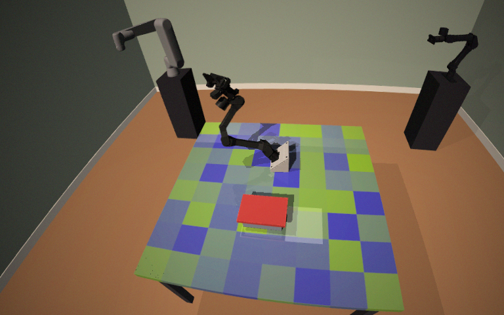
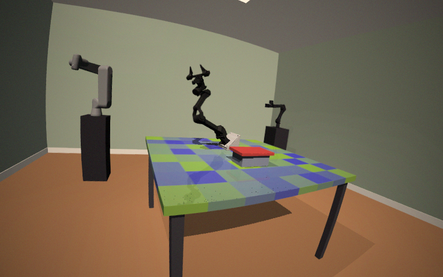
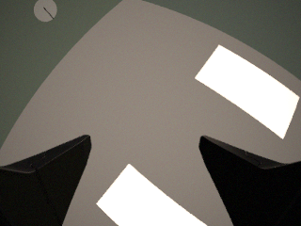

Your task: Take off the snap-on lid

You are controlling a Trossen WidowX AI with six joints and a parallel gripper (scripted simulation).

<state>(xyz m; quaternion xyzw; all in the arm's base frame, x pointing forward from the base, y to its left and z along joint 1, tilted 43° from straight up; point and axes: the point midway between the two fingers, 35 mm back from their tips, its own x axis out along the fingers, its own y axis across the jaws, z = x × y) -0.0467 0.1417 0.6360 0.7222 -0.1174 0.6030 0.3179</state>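
Right now my gripper tip is 560 mm above the red lid, 410 mm short of it and 340 mm to the right of it. The rest, counted from my gripper tip: grey storage box (600 mm below, 410 mm ahead, 340 mm to the left).
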